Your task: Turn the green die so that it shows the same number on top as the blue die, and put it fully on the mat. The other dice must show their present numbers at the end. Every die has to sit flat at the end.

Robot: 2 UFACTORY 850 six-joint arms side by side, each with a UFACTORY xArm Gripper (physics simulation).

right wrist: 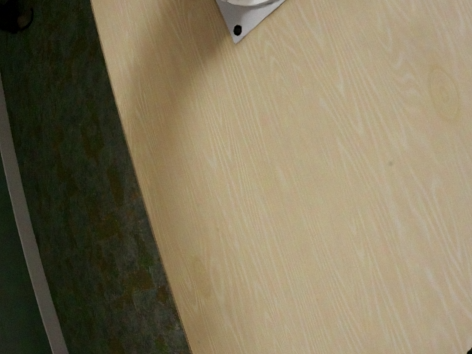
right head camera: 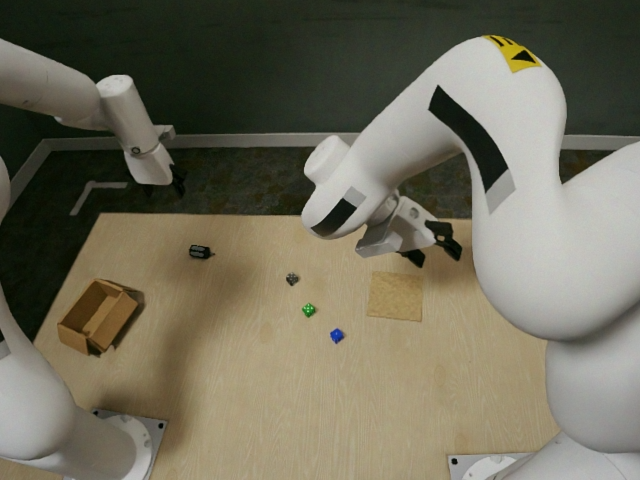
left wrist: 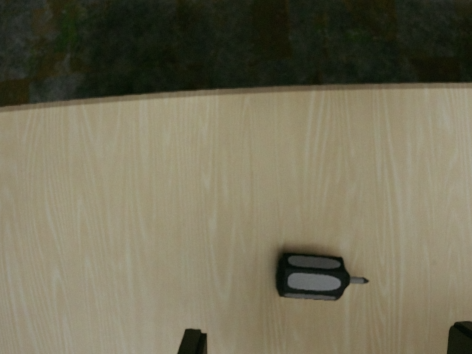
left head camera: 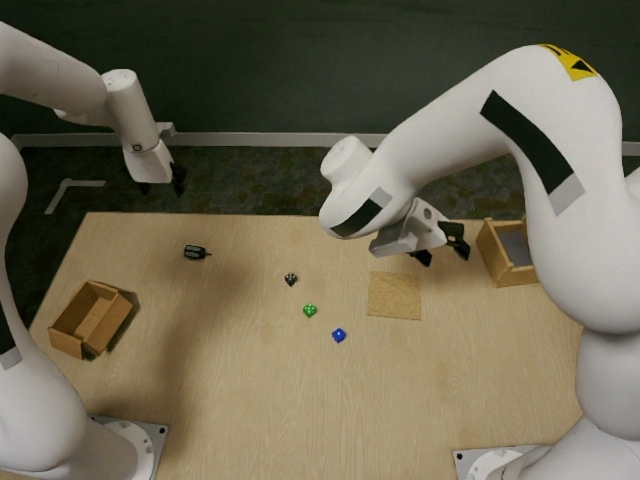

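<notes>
The green die sits on the table between the dark die and the blue die. The blue die seems to show a single pip on top; the green die shows several, too small to count. The tan square mat lies to the right of the dice. My left gripper is open and empty, high over the table's far left part. My right gripper is open and empty, raised above and behind the mat.
A black and grey screwdriver lies at the back left. An open cardboard box stands at the left. A wooden bin stands at the right, partly hidden by the right arm in the left head camera.
</notes>
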